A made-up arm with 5 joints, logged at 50 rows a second.
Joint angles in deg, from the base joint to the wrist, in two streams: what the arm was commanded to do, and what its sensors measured. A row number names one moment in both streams.
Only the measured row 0 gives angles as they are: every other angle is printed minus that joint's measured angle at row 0.
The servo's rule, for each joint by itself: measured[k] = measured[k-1] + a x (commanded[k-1-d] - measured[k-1]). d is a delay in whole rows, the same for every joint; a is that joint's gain. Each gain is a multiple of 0.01, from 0.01 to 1. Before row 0 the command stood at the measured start. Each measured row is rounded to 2 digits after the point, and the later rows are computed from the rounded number. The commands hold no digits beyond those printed.
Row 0, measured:
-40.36, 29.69, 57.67, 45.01, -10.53
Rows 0 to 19, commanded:
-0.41, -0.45, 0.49, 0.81, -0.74
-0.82, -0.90, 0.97, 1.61, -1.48
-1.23, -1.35, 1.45, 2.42, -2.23
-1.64, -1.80, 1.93, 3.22, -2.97
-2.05, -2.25, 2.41, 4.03, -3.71
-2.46, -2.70, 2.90, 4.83, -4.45
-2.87, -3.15, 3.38, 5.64, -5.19
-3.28, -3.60, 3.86, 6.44, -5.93
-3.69, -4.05, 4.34, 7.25, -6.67
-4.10, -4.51, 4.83, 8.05, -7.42
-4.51, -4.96, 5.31, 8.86, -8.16
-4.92, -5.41, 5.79, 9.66, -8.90
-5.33, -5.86, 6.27, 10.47, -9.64
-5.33, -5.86, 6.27, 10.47, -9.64
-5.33, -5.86, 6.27, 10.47, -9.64
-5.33, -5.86, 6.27, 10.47, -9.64
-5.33, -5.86, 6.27, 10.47, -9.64
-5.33, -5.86, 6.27, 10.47, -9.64
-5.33, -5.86, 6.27, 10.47, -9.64
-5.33, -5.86, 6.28, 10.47, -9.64
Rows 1 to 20, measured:
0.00, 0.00, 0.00, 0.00, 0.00
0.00, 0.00, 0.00, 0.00, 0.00
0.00, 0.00, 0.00, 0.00, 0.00
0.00, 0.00, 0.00, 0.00, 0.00
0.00, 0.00, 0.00, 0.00, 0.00
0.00, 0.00, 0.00, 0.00, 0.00
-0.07, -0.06, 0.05, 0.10, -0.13
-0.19, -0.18, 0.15, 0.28, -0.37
-0.36, -0.34, 0.29, 0.54, -0.70
-0.56, -0.54, 0.47, 0.86, -1.11
-0.80, -0.78, 0.68, 1.24, -1.58
-1.07, -1.05, 0.92, 1.67, -2.10
-1.36, -1.34, 1.19, 2.15, -2.66
-1.67, -1.66, 1.48, 2.66, -3.25
-1.99, -1.99, 1.79, 3.21, -3.87
-2.33, -2.34, 2.12, 3.79, -4.51
-2.68, -2.71, 2.47, 4.40, -5.17
-3.04, -3.09, 2.84, 5.03, -5.84
-3.41, -3.48, 3.22, 5.68, -6.52
-3.72, -3.81, 3.56, 6.25, -7.08
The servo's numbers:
d 6
a 0.16 0.14 0.11 0.12 0.18

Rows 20 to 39, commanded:
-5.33, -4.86, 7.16, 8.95, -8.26
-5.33, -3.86, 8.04, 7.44, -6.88
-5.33, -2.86, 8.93, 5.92, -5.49
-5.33, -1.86, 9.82, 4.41, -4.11
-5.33, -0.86, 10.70, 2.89, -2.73
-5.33, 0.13, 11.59, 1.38, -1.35
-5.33, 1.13, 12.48, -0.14, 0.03
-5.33, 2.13, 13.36, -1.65, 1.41
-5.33, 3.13, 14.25, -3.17, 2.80
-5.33, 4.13, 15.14, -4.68, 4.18
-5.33, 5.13, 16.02, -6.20, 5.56
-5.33, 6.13, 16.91, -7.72, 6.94
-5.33, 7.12, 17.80, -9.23, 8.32
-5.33, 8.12, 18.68, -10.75, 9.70
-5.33, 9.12, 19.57, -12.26, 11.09
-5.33, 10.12, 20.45, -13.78, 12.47
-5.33, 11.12, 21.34, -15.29, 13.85
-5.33, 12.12, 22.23, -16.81, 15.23
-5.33, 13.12, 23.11, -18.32, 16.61
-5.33, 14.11, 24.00, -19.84, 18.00
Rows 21 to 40, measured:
-3.98, -4.10, 3.86, 6.76, -7.54
-4.20, -4.35, 4.13, 7.21, -7.92
-4.38, -4.56, 4.37, 7.60, -8.23
-4.53, -4.74, 4.58, 7.94, -8.48
-4.66, -4.90, 4.77, 8.24, -8.69
-4.77, -5.03, 4.94, 8.51, -8.86
-4.86, -5.01, 5.18, 8.56, -8.75
-4.94, -4.85, 5.49, 8.43, -8.41
-5.00, -4.57, 5.87, 8.13, -7.88
-5.05, -4.19, 6.30, 7.68, -7.20
-5.09, -3.72, 6.78, 7.11, -6.40
-5.13, -3.18, 7.31, 6.42, -5.49
-5.16, -2.58, 7.88, 5.63, -4.50
-5.19, -1.92, 8.48, 4.76, -3.44
-5.21, -1.21, 9.11, 3.81, -2.32
-5.23, -0.46, 9.77, 2.79, -1.15
-5.25, 0.32, 10.46, 1.71, 0.06
-5.26, 1.13, 11.17, 0.58, 1.30
-5.27, 1.97, 11.90, -0.60, 2.56
-5.28, 2.83, 12.65, -1.82, 3.85

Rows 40 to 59, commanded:
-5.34, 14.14, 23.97, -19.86, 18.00
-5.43, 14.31, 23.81, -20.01, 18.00
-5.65, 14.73, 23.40, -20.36, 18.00
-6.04, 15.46, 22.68, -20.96, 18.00
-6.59, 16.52, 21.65, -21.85, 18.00
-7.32, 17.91, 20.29, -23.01, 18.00
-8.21, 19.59, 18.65, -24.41, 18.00
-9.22, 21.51, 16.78, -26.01, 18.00
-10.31, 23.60, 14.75, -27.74, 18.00
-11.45, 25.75, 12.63, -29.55, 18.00
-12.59, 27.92, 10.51, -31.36, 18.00
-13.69, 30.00, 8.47, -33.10, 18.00
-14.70, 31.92, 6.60, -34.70, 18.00
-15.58, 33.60, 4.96, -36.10, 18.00
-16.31, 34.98, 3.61, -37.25, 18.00
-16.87, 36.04, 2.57, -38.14, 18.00
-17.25, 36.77, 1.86, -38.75, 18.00
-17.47, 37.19, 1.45, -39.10, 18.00
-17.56, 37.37, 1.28, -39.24, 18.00
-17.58, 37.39, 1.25, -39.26, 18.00
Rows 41 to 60, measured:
-5.29, 3.71, 13.41, -3.07, 5.15
-5.30, 4.61, 14.18, -4.36, 6.47
-5.30, 5.52, 14.97, -5.67, 7.80
-5.30, 6.44, 15.77, -7.01, 9.14
-5.30, 7.38, 16.58, -8.37, 10.48
-5.30, 8.32, 17.40, -9.75, 11.83
-5.31, 9.13, 18.12, -10.96, 12.94
-5.33, 9.86, 18.75, -12.05, 13.85
-5.38, 10.54, 19.26, -13.05, 14.60
-5.49, 11.23, 19.64, -14.00, 15.21
-5.67, 11.97, 19.86, -14.94, 15.71
-5.93, 12.80, 19.91, -15.91, 16.12
-6.29, 13.75, 19.77, -16.93, 16.46
-6.76, 14.84, 19.44, -18.02, 16.74
-7.33, 16.07, 18.92, -19.19, 16.97
-7.99, 17.43, 18.23, -20.43, 17.16
-8.73, 18.90, 17.38, -21.74, 17.31
-9.52, 20.45, 16.40, -23.10, 17.43
-10.35, 22.06, 15.32, -24.49, 17.53
-11.19, 23.68, 14.18, -25.88, 17.61

